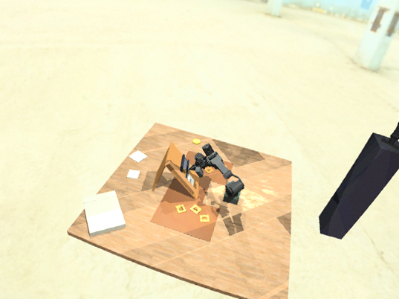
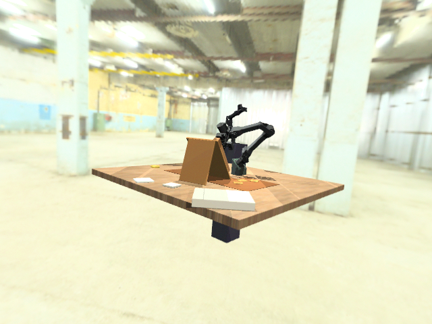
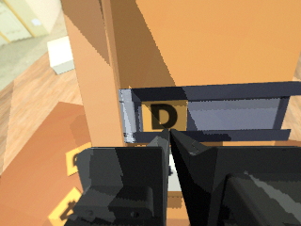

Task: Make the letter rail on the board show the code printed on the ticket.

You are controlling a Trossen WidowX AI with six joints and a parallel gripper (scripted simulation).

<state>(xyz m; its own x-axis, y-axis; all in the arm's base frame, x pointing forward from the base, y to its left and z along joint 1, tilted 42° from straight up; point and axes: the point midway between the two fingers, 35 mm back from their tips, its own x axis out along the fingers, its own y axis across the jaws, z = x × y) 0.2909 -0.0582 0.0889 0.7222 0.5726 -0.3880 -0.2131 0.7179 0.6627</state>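
My gripper tip is now 30 mm short of the yellow letter tile, 10 mm to the right of it and 30 mm above it. Round my gripper tip: yellow disc 90 mm ahead, 550 mm to the right, 170 mm below; white ticket 20 mm behind, 10 mm to the right, 100 mm below; brown mat 110 mm behind, 20 mm to the right, 180 mm below.
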